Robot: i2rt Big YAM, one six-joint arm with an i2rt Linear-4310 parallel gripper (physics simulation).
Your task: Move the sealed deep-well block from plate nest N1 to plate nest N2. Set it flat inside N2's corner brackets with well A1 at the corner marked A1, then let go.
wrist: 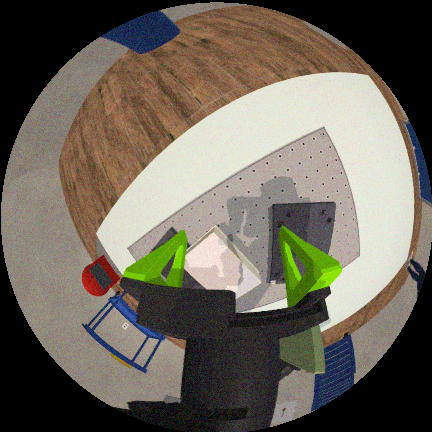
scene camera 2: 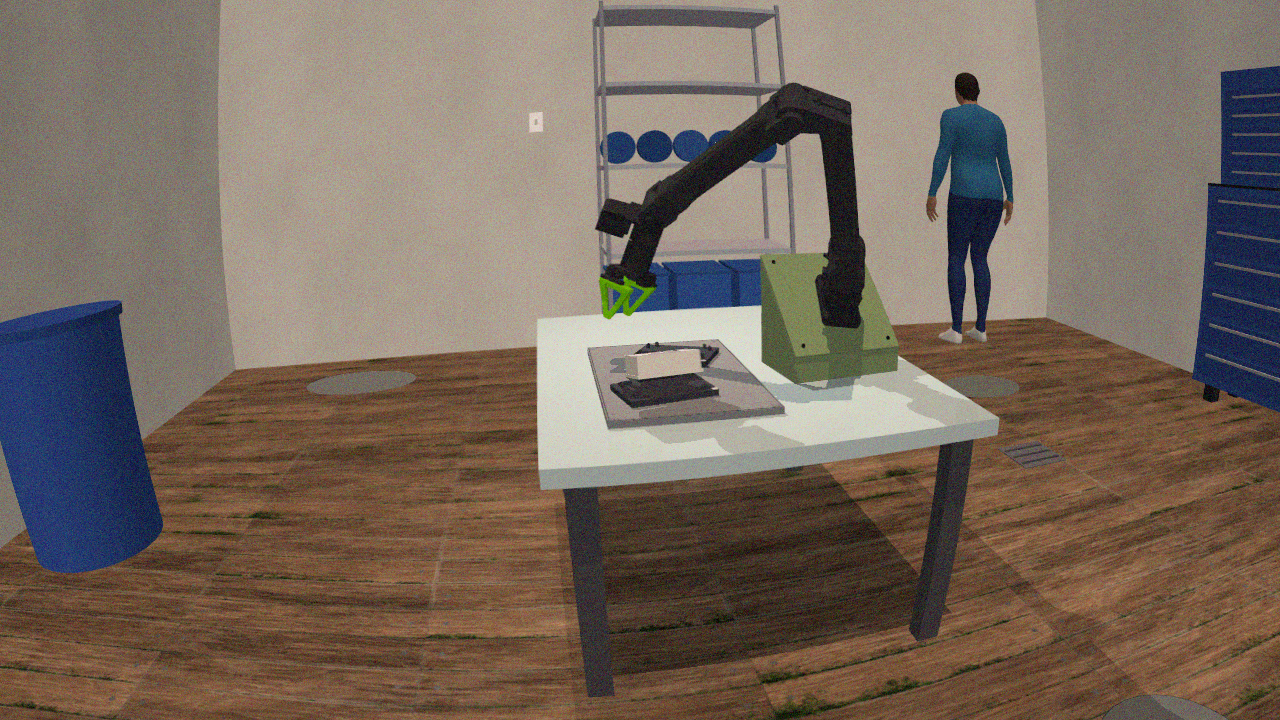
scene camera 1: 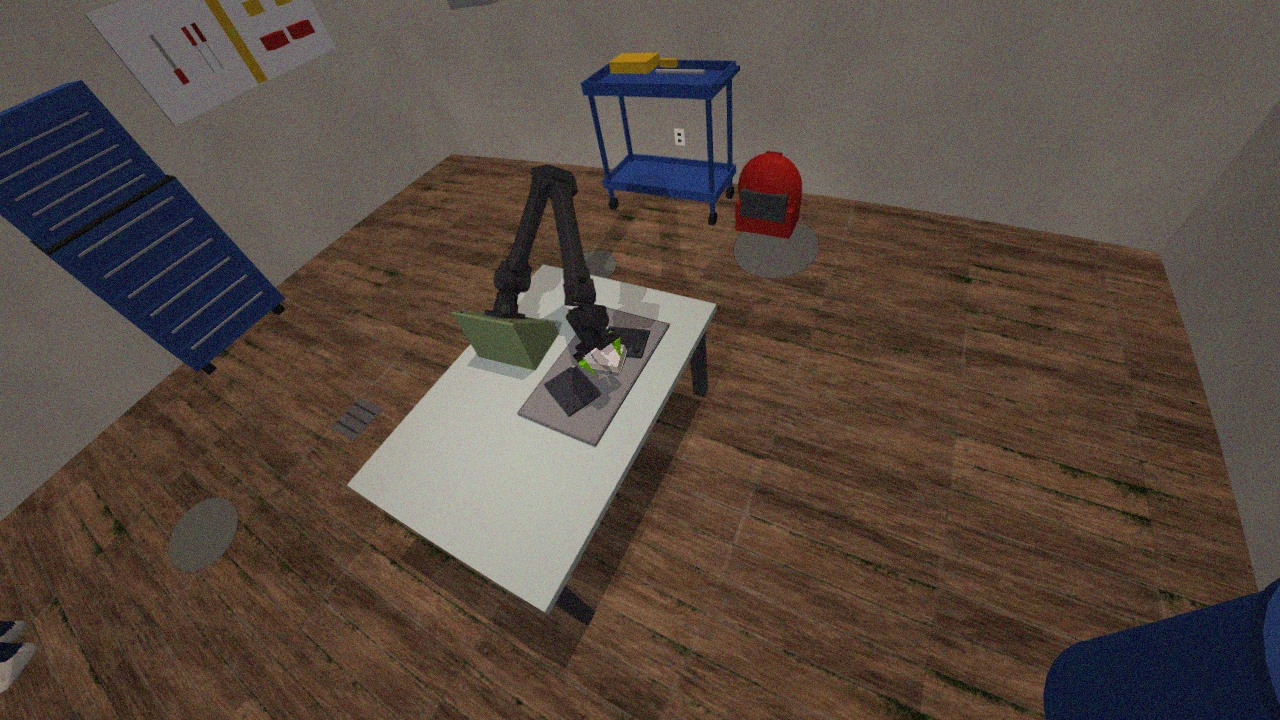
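Pixels of known places: gripper, between the fingertips: [wrist: 232, 232] [scene camera 2: 616, 316] [scene camera 1: 607, 365]; arm's base, origin of its link: [wrist: 288, 359] [scene camera 2: 836, 303] [scene camera 1: 505, 316].
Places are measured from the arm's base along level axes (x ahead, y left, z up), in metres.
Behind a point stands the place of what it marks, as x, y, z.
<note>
The pale deep-well block [scene camera 1: 611, 358] @[0.409, 0.028, -0.077] [scene camera 2: 664, 363] @[0.374, 0.081, -0.084] [wrist: 212, 257] @[0.405, 0.030, -0.076] lies between two dark plate nests on the grey perforated board [scene camera 1: 586, 428] @[0.452, -0.211, -0.123] [scene camera 2: 742, 402] @[0.259, 0.226, -0.123] [wrist: 310, 155] @[0.470, -0.188, -0.123]. It is turned relative to the board and partly overlaps one nest [scene camera 1: 638, 341] @[0.437, 0.152, -0.111] [scene camera 2: 664, 390] @[0.385, 0.161, -0.111] [wrist: 166, 238] @[0.462, 0.116, -0.111] in the views; whether it rests on that nest's edge is unclear. The other nest [scene camera 1: 572, 392] @[0.342, -0.121, -0.112] [scene camera 2: 708, 354] @[0.264, -0.075, -0.111] [wrist: 310, 217] @[0.380, -0.139, -0.111] holds no block. The N1, N2 and A1 marks are unreadable. My gripper [scene camera 1: 602, 356] @[0.451, -0.039, -0.015] [scene camera 2: 619, 315] @[0.451, -0.039, -0.015] [wrist: 232, 232] @[0.451, -0.039, -0.015] is wide open and empty, above the block, its green fingers pointing down.
A green sloped box [scene camera 1: 505, 344] @[0.071, -0.093, -0.019] [scene camera 2: 823, 331] @[0.050, 0.054, -0.046] [wrist: 305, 350] @[0.145, -0.063, 0.022] stands by the arm's base on the white table [scene camera 1: 474, 447] @[0.150, -0.415, -0.136] [scene camera 2: 930, 420] @[-0.055, 0.382, -0.136] [wrist: 345, 100] @[0.544, -0.378, -0.136]. A blue cart [scene camera 1: 662, 87] and a red backpack [scene camera 1: 769, 183] stand on the floor beyond. A person [scene camera 2: 973, 161] stands behind the table.
</note>
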